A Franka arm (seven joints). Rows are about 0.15 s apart.
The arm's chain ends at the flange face. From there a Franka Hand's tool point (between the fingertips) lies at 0.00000 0.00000 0.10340 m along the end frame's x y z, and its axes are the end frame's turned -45 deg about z.
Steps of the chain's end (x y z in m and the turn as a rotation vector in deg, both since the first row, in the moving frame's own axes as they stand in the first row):
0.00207, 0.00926, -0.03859, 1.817, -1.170, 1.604
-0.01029, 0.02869, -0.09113, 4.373, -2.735, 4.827
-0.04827, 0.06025, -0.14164, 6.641, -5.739, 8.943
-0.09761, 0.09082, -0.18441, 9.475, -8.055, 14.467
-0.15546, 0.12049, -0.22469, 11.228, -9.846, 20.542
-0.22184, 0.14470, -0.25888, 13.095, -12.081, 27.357
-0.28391, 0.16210, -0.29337, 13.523, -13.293, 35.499
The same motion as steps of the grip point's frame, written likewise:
-0.00421, 0.00421, -0.03866, 2.112, 0.457, 1.604
-0.02510, 0.00405, -0.09155, 5.026, 1.158, 4.827
-0.07437, -0.00711, -0.14285, 8.754, 0.638, 8.943
-0.12866, -0.02653, -0.18682, 12.396, 1.004, 14.467
-0.18868, -0.05044, -0.22815, 14.902, 0.977, 20.542
-0.25049, -0.08466, -0.26375, 17.802, 0.717, 27.357
-0.30493, -0.11752, -0.29880, 18.962, 0.163, 35.499

